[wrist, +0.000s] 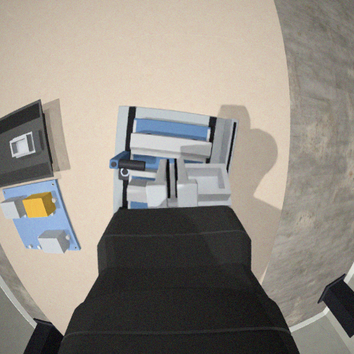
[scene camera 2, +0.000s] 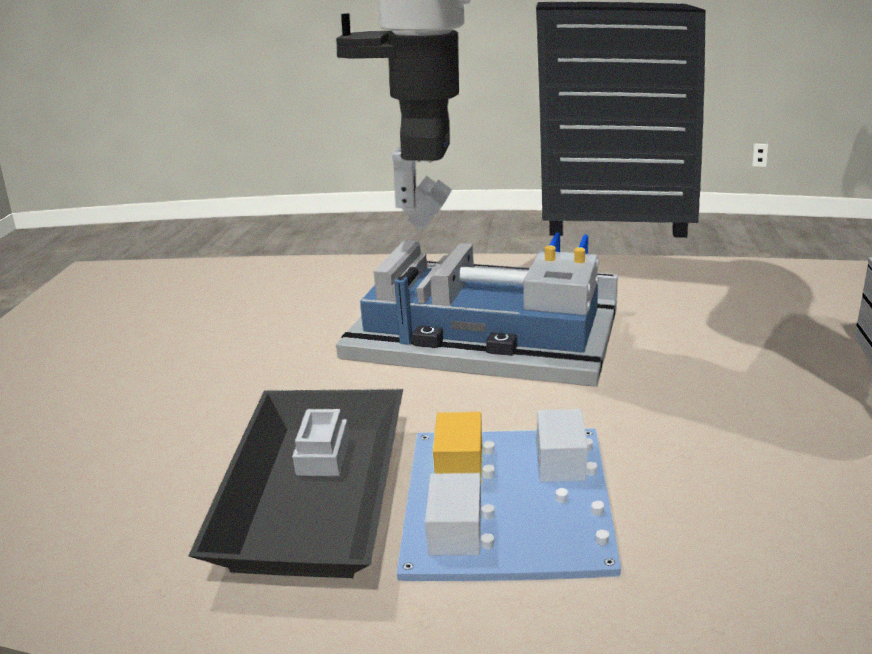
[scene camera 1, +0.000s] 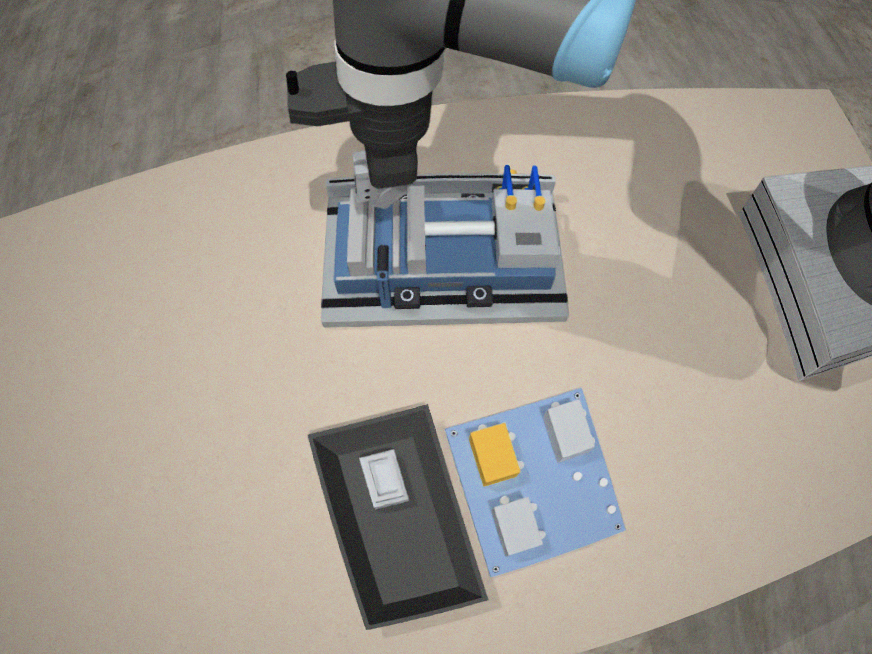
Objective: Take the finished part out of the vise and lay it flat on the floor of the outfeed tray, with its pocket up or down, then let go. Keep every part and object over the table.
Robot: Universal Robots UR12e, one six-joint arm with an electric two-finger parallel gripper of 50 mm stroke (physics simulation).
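Frame: origin at the arm's base, x right, y ahead, z up, level; millimetres.
Seen in the pictures: gripper, fingertip midpoint: (scene camera 2: pixel 406 205) (scene camera 1: pixel 366 193).
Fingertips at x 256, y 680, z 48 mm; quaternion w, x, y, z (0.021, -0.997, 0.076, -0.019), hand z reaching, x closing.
Offsets run from my fingertips to a thing's middle. "spot": to the spot under its first point.
The finished part @(dx +20, dy -22, dz -2 mm) (scene camera 1: pixel 386 196) (scene camera 2: pixel 426 205) (wrist: pixel 215 181) is light grey, with a rectangular pocket visible in the wrist view. My gripper (scene camera 1: pixel 373 192) (scene camera 2: pixel 412 200) (wrist: pixel 171 170) is shut on one end of it and holds it tilted, above and apart from the vise jaws. The vise @(dx -22, dy -82, dz -109 mm) (scene camera 1: pixel 457 254) (scene camera 2: pixel 478 334) (wrist: pixel 172 128) has a blue body and grey jaws. The outfeed tray (scene camera 1: pixel 410 556) (scene camera 2: pixel 309 513) (wrist: pixel 27 167) is dark, with sloping walls. The exact grip contact is partly hidden by the fingers.
A pale stepped part @(dx -273, dy +79, dz -129 mm) (scene camera 1: pixel 385 478) (scene camera 2: pixel 318 461) (wrist: pixel 22 145), pocket up, stands toward the tray's vise end. A blue board @(spot: dx -379, dy -92, dz -151 mm) (scene camera 1: pixel 556 513) (scene camera 2: pixel 528 542) (wrist: pixel 37 227) beside the tray carries orange and grey blocks. A blue post with a black tip @(spot: dx -71, dy +6, dz -60 mm) (scene camera 1: pixel 383 274) (scene camera 2: pixel 402 309) rises at the vise's front.
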